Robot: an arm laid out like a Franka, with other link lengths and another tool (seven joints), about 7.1 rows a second.
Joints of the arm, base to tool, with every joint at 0 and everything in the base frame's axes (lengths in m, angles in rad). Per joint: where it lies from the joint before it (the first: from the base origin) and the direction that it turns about. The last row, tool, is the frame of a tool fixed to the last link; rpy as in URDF.
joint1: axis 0 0 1 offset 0 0 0.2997
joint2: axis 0 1 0 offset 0 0 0
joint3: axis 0 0 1 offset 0 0 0.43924
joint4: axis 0 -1 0 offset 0.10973 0 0
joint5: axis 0 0 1 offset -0.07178 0 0.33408
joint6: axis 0 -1 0 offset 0 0 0
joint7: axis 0 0 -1 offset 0.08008 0 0
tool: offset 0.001 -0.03 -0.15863 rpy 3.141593 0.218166 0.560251
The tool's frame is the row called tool.
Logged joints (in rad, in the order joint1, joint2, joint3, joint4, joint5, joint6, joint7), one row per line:
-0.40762 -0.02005 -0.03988 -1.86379 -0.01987 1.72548 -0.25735
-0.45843 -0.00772 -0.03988 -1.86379 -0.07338 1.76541 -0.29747
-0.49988 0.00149 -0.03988 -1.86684 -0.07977 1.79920 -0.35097
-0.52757 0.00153 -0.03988 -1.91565 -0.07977 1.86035 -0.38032
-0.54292 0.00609 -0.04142 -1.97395 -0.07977 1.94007 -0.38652
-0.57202 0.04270 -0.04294 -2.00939 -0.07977 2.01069 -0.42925
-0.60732 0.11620 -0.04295 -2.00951 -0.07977 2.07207 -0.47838
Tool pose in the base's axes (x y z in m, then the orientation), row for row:
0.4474 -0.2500 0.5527 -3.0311 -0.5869 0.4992
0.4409 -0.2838 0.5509 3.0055 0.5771 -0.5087
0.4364 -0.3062 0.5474 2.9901 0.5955 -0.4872
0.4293 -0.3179 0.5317 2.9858 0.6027 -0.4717
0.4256 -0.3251 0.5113 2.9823 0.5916 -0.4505
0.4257 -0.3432 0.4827 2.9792 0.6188 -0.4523
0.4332 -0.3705 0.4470 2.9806 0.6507 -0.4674
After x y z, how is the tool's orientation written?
As a rotation vector, in radians.
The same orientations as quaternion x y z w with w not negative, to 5 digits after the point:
-0.96915 -0.18765 0.15961 0.00705
0.96858 0.18598 -0.16394 0.01960
0.96810 0.19280 -0.15774 0.02704
0.96826 0.19545 -0.15297 0.02963
0.96973 0.19237 -0.14649 0.03399
0.96794 0.20105 -0.14695 0.03268
0.96535 0.21075 -0.15138 0.02759

